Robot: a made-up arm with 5 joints. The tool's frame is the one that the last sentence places. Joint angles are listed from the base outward.
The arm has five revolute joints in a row. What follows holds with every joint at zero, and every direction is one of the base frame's. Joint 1 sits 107 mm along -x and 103.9 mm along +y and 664.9 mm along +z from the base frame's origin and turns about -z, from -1.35 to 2.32 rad. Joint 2 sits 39.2 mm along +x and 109.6 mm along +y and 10.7 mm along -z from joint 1 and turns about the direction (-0.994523, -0.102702, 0.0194), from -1.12 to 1.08 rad. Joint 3 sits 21.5 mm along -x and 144.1 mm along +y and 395.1 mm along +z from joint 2 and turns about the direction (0.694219, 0.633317, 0.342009), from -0.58 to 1.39 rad. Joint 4 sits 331.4 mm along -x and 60.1 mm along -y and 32.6 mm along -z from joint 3 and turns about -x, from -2.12 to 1.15 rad. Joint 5 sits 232.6 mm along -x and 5.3 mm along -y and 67.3 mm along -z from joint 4 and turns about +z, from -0.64 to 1.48 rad. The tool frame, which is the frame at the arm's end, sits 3 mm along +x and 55.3 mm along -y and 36.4 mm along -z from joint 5; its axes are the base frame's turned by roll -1.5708, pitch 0 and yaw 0 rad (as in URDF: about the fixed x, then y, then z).
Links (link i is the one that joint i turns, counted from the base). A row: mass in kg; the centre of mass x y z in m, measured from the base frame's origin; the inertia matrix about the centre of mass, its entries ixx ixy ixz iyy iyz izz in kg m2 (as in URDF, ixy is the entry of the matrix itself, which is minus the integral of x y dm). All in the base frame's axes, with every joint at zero. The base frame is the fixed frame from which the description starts. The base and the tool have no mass.
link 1: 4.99; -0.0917 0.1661 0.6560; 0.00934 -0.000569 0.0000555 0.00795 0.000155 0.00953
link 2: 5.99; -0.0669 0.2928 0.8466; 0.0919 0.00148 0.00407 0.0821 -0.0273 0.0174
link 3: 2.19; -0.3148 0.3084 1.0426; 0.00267 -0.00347 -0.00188 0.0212 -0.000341 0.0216
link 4: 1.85; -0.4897 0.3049 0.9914; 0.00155 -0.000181 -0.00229 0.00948 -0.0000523 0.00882
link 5: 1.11; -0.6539 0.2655 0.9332; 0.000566 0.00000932 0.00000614 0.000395 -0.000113 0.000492
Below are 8 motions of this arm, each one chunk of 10 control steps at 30 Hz.
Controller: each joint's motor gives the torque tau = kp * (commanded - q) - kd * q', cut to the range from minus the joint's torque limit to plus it. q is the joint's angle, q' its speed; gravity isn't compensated. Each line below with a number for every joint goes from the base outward.
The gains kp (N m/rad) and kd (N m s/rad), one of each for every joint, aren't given. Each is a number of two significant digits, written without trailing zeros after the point. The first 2 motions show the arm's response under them.
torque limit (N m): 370 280 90 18 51
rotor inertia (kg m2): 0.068 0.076 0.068 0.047 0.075
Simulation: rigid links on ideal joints. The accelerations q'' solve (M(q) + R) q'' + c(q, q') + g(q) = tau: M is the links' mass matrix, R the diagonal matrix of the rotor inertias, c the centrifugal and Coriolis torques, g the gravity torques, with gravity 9.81 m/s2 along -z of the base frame. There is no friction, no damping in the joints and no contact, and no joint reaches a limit. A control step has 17 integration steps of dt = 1/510 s. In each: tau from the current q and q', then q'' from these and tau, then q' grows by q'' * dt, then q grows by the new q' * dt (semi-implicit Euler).
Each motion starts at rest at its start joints. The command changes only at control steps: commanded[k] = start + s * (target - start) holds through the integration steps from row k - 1 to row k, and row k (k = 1, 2, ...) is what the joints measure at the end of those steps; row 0 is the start. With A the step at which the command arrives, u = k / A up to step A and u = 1 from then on. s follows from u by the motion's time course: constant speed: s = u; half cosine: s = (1 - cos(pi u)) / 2; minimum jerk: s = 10 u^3 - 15 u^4 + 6 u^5; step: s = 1 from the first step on.
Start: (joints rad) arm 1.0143 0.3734 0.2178 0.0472 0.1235
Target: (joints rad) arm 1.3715 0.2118 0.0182 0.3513 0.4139
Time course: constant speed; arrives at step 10
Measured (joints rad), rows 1 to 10:
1: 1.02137 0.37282 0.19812 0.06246 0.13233
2: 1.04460 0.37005 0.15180 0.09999 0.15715
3: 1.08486 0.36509 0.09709 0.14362 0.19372
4: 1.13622 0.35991 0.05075 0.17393 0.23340
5: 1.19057 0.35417 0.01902 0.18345 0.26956
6: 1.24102 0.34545 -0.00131 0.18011 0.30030
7: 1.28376 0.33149 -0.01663 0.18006 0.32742
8: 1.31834 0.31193 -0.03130 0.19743 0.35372
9: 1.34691 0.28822 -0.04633 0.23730 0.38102
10: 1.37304 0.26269 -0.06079 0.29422 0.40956
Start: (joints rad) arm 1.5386 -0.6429 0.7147 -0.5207 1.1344
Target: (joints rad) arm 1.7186 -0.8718 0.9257 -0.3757 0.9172
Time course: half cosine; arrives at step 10
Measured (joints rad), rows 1 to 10:
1: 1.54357 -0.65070 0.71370 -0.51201 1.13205
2: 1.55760 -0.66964 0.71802 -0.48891 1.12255
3: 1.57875 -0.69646 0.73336 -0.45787 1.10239
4: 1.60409 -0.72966 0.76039 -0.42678 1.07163
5: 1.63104 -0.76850 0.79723 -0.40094 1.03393
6: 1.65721 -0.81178 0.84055 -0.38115 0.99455
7: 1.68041 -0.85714 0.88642 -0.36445 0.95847
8: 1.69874 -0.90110 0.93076 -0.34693 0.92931
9: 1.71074 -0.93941 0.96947 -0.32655 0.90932
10: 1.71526 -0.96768 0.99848 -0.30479 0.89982
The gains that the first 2 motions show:
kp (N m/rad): 680 440 130 27 53
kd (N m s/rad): 14 11 3.6 0.44 1.2
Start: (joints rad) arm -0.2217 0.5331 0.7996 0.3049 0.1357
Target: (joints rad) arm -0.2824 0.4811 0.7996 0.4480 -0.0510
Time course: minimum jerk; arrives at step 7
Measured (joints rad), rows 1 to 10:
1: -0.22386 0.54012 0.79387 0.30908 0.13499
2: -0.22855 0.55487 0.77645 0.31834 0.12645
3: -0.23512 0.56956 0.74969 0.33010 0.09932
4: -0.24457 0.57852 0.72035 0.34440 0.05080
5: -0.25748 0.57904 0.69685 0.36226 -0.00823
6: -0.27247 0.57123 0.68581 0.38297 -0.05769
7: -0.28611 0.55737 0.68980 0.40352 -0.08078
8: -0.29495 0.54068 0.70637 0.42156 -0.07662
9: -0.29755 0.52450 0.72952 0.43671 -0.05890
10: -0.29497 0.51180 0.75229 0.44885 -0.04316

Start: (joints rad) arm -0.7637 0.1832 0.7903 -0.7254 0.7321
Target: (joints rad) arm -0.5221 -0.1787 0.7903 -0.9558 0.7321
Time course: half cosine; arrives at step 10
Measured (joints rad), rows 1 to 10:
1: -0.76317 0.18402 0.78247 -0.71781 0.73181
2: -0.75476 0.17984 0.76088 -0.70286 0.73066
3: -0.73055 0.16190 0.73030 -0.69497 0.72884
4: -0.69015 0.12746 0.70074 -0.70802 0.72741
5: -0.63975 0.07913 0.68209 -0.74873 0.72748
6: -0.58918 0.02213 0.67870 -0.81293 0.72938
7: -0.54847 -0.03789 0.68889 -0.88580 0.73229
8: -0.52397 -0.09598 0.70859 -0.94673 0.73464
9: -0.51601 -0.14773 0.73507 -0.97815 0.73509
10: -0.52092 -0.18841 0.76672 -0.97406 0.73348

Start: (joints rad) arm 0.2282 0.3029 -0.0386 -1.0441 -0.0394
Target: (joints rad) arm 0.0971 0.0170 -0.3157 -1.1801 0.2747
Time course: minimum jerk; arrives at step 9
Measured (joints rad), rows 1 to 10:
1: 0.22640 0.30898 -0.04964 -1.04345 -0.03833
2: 0.22209 0.31823 -0.08339 -1.04516 -0.03007
3: 0.21455 0.31605 -0.14265 -1.05752 -0.00406
4: 0.20047 0.29107 -0.22384 -1.08450 0.04673
5: 0.17646 0.24068 -0.31318 -1.11890 0.11863
6: 0.14294 0.17241 -0.39014 -1.14503 0.19691
7: 0.10673 0.10129 -0.43576 -1.14938 0.26202
8: 0.07884 0.04393 -0.44103 -1.13059 0.29865
9: 0.06710 0.01134 -0.41213 -1.10237 0.30347
10: 0.06999 0.00354 -0.36973 -1.08771 0.28781

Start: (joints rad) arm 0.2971 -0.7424 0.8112 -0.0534 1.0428
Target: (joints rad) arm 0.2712 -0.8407 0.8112 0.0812 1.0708
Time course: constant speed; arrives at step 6
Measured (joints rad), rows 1 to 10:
1: 0.29720 -0.75310 0.80366 -0.04292 1.04418
2: 0.29753 -0.77803 0.79369 -0.01292 1.04777
3: 0.29560 -0.80936 0.79157 0.03162 1.05266
4: 0.28993 -0.84116 0.80123 0.08033 1.05749
5: 0.28097 -0.87058 0.82029 0.12318 1.06157
6: 0.27061 -0.89704 0.84283 0.15512 1.06508
7: 0.26335 -0.91744 0.86868 0.17317 1.06678
8: 0.25931 -0.92963 0.89021 0.17724 1.06584
9: 0.25774 -0.93361 0.90049 0.17126 1.06367
10: 0.25868 -0.93027 0.89842 0.15996 1.06218

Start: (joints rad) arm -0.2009 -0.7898 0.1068 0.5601 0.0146
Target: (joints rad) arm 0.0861 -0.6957 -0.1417 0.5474 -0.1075
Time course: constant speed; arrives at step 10
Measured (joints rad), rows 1 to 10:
1: -0.18706 -0.79909 0.10427 0.57154 0.01118
2: -0.16015 -0.81521 0.09052 0.59297 0.00084
3: -0.13000 -0.82474 0.06645 0.60968 -0.01493
4: -0.09990 -0.82090 0.03710 0.61214 -0.03200
5: -0.06934 -0.80441 0.00492 0.59975 -0.04719
6: -0.03747 -0.78067 -0.03095 0.57814 -0.05973
7: -0.00428 -0.75577 -0.07131 0.55443 -0.07076
8: 0.02921 -0.73395 -0.11460 0.53389 -0.08182
9: 0.06163 -0.71693 -0.15705 0.51922 -0.09369
10: 0.09201 -0.70457 -0.19452 0.51133 -0.10626

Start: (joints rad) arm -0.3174 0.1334 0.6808 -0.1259 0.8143
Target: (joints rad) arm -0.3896 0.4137 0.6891 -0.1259 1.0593
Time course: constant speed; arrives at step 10
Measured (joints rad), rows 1 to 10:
1: -0.32393 0.14376 0.67774 -0.11841 0.82220
2: -0.33717 0.17093 0.67158 -0.10041 0.84363
3: -0.34958 0.20949 0.66391 -0.08124 0.87419
4: -0.35686 0.25251 0.65315 -0.07223 0.90653
5: -0.35937 0.29557 0.63925 -0.08025 0.93588
6: -0.35983 0.33678 0.62453 -0.10342 0.96142
7: -0.36098 0.37546 0.61198 -0.13226 0.98491
8: -0.36442 0.41115 0.60360 -0.15509 1.00834
9: -0.37062 0.44341 0.59998 -0.16400 1.03262
10: -0.37926 0.47215 0.60060 -0.15803 1.05750

